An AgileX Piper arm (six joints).
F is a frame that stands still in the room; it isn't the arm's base.
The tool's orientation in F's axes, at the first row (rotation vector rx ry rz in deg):
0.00 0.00 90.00
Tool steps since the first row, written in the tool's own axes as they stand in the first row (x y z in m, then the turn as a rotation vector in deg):
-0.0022 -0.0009 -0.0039 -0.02 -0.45 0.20
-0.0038 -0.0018 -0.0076 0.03 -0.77 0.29
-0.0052 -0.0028 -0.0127 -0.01 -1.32 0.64
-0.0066 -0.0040 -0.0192 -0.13 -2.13 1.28
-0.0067 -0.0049 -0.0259 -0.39 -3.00 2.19
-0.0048 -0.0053 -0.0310 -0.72 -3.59 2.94
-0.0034 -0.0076 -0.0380 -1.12 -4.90 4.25
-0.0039 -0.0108 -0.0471 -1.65 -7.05 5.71
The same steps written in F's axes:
0.0009 -0.0022 -0.0039 0.45 -0.02 0.20
0.0018 -0.0038 -0.0076 0.77 0.03 0.29
0.0028 -0.0052 -0.0127 1.32 -0.01 0.64
0.0040 -0.0066 -0.0192 2.13 -0.13 1.28
0.0049 -0.0067 -0.0259 3.00 -0.39 2.19
0.0053 -0.0048 -0.0310 3.59 -0.72 2.94
0.0076 -0.0034 -0.0380 4.90 -1.12 4.25
0.0108 -0.0039 -0.0471 7.05 -1.65 5.71

